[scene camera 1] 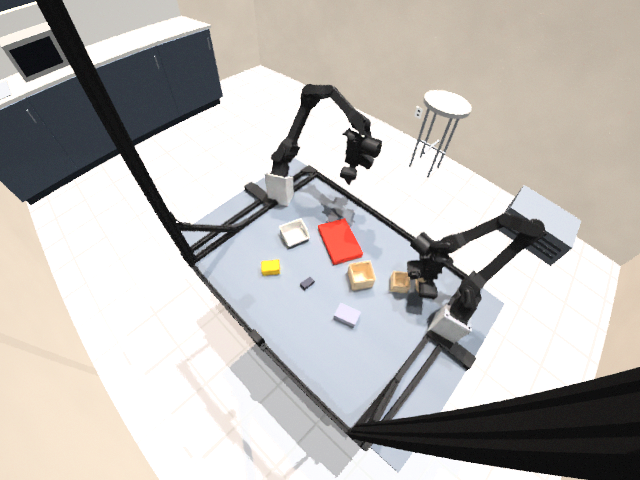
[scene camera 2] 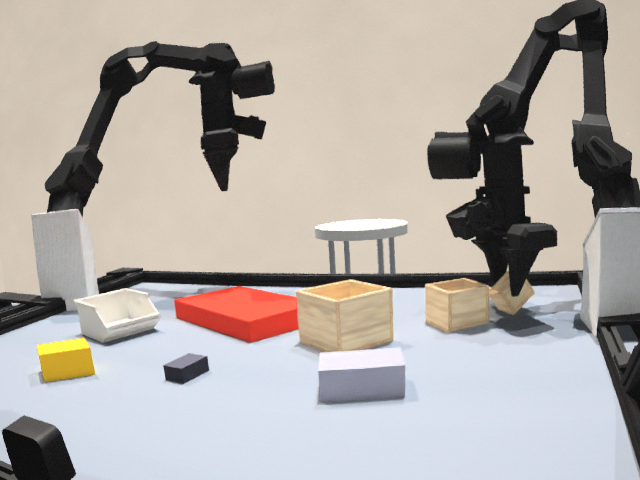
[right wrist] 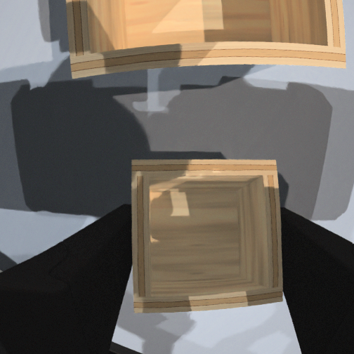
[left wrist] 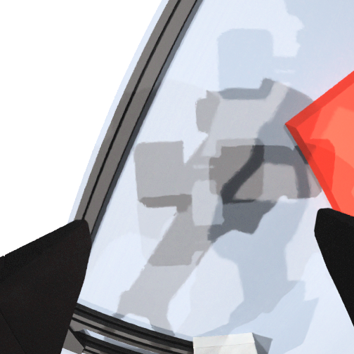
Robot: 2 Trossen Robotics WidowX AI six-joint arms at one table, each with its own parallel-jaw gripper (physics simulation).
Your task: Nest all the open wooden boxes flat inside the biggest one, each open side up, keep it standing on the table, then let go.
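Where they show: left gripper, fingertip midpoint: (scene camera 2: 224, 190); right gripper, fingertip midpoint: (scene camera 1: 420, 284) (scene camera 2: 506, 292); left arm's base, link origin: (scene camera 1: 278, 175) (scene camera 2: 62, 226); right arm's base, link origin: (scene camera 1: 458, 315) (scene camera 2: 623, 225).
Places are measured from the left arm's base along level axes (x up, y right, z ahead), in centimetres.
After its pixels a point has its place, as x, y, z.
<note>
The biggest open wooden box (scene camera 1: 361, 276) @[-14.1, 29.3, 45.2] (scene camera 2: 344, 322) @[-10.6, 35.6, 44.1] stands open side up on the table. A smaller wooden box (scene camera 1: 399, 282) @[-14.1, 27.4, 60.3] (scene camera 2: 456, 305) @[-11.2, 31.9, 58.7] stands open side up to its right; its near rim (right wrist: 260, 55) shows in the right wrist view. My right gripper (scene camera 2: 508, 290) @[-11.7, 27.2, 68.2] (right wrist: 204, 218) is shut on the smallest wooden box (scene camera 2: 512, 302) @[-12.6, 29.6, 68.1] (right wrist: 205, 240), holding it tilted, low over the table and right of the middle-sized box in scene camera 2. In scene camera 1 the gripper largely hides it. My left gripper (scene camera 1: 348, 179) @[3.0, -4.7, 30.7] (scene camera 2: 223, 188) @[3.0, -4.7, 30.7] (left wrist: 205, 228) is open and empty, high above the table.
A red slab (scene camera 1: 340, 241) @[-11.8, 17.4, 33.3] (scene camera 2: 237, 310) @[-11.8, 21.2, 32.0] lies left of the biggest box, with a white open bin (scene camera 1: 294, 233) @[-13.8, 18.1, 13.4] (scene camera 2: 116, 315) @[-13.0, 15.1, 12.8] beyond it. A lavender block (scene camera 1: 346, 315) @[-11.3, 47.8, 43.5] (scene camera 2: 361, 375) @[-12.0, 49.5, 43.3], a dark block (scene camera 1: 307, 283) @[-12.8, 39.3, 26.3] (scene camera 2: 186, 368) @[-13.0, 40.7, 26.4] and a yellow block (scene camera 1: 270, 267) @[-11.2, 38.0, 10.9] (scene camera 2: 65, 360) @[-12.3, 39.3, 11.3] lie nearer the front.
</note>
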